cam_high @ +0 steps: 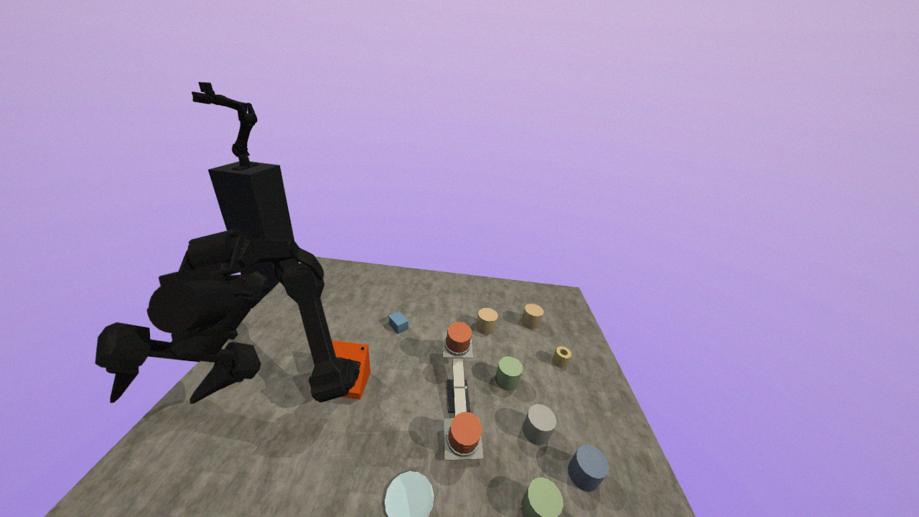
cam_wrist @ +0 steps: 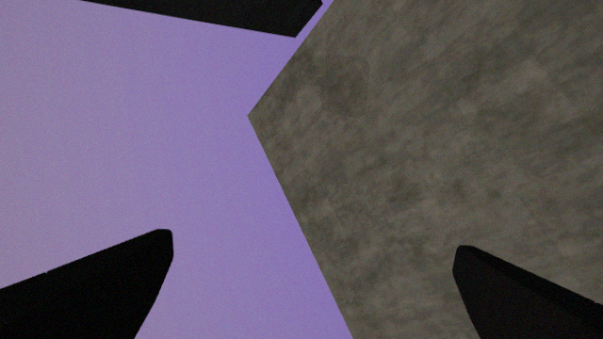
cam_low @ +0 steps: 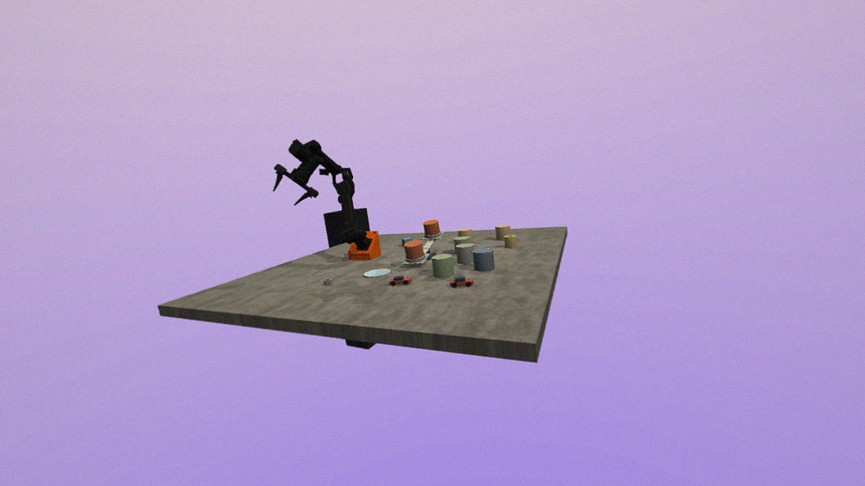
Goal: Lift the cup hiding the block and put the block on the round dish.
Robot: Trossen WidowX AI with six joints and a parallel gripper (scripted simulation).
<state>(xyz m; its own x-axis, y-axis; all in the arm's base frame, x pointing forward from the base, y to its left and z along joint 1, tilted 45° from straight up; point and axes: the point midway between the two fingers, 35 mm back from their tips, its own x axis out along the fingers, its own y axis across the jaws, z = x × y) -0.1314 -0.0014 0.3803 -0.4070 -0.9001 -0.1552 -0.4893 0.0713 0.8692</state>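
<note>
My gripper tip is 460 mm short of the grey block, 190 mm to the right of it and 280 mm above it. From my gripper tip the other things lie so: nut: 250 mm ahead, 80 mm to the right, 310 mm below; balance beam: 440 mm ahead, 320 mm to the left, 280 mm below; pale blue round dish: 360 mm ahead, 60 mm to the left, 320 mm below.
</note>
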